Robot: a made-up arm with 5 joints. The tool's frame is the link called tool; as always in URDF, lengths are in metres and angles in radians.
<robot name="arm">
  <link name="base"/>
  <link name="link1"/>
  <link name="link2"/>
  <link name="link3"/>
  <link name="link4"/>
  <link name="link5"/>
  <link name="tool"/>
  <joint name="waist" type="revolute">
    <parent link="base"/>
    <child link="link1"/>
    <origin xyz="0.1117 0.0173 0.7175" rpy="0 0 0"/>
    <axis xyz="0 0 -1"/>
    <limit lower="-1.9" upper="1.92"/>
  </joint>
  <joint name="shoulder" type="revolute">
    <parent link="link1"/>
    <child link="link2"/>
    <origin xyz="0.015 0.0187 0.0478" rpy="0 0 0"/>
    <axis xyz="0 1 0"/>
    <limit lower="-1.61" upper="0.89"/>
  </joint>
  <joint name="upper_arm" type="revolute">
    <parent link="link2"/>
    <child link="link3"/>
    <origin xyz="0.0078 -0.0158 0.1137" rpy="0 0 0"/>
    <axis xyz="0 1 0"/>
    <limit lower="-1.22" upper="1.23"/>
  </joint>
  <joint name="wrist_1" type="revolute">
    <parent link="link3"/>
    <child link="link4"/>
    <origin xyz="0.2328 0.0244 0.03" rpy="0 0 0"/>
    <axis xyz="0 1 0"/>
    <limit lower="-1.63" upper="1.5"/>
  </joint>
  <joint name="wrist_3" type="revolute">
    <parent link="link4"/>
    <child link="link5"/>
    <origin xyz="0.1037 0.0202 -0.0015" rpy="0 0 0"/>
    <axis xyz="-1 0 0"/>
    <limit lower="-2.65" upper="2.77"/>
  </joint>
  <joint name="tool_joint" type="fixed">
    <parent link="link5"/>
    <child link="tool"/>
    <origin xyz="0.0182 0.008 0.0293" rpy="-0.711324 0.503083 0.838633"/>
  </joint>
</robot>
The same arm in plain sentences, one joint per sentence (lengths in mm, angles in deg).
The arm has five revolute joints in a row. What follows holds with every joint at zero, and every direction is one of the base frame's.
The first joint lies 111.7 mm along +x and 17.3 mm along +y and 717.5 mm along +z from the base frame's origin and turns about -z, from -108.86 to 110.01 deg.
The second joint lies 15 mm along +x and 18.7 mm along +y and 47.8 mm along +z from the first joint and turns about +y, from -92.25 to 50.99 deg.
The third joint lies 7.8 mm along +x and 15.8 mm along -y and 113.7 mm along +z from the second joint and turns about +y, from -69.9 to 70.47 deg.
The fourth joint lies 232.8 mm along +x and 24.4 mm along +y and 30 mm along +z from the third joint and turns about +y, from -93.39 to 85.94 deg.
The fifth joint lies 103.7 mm along +x and 20.2 mm along +y and 1.5 mm along -z from the fourth joint and turns about -x, from -151.83 to 158.71 deg.
The tool frame, which is the frame that the pose is given for, lies 18.2 mm along +x and 8 mm along +y and 29.3 mm along +z from the fifth joint; its axes are the base frame's turned by roll -40.76, pitch 28.82 and yaw 48.05 deg (as in URDF: about the fixed x, then y, then z).

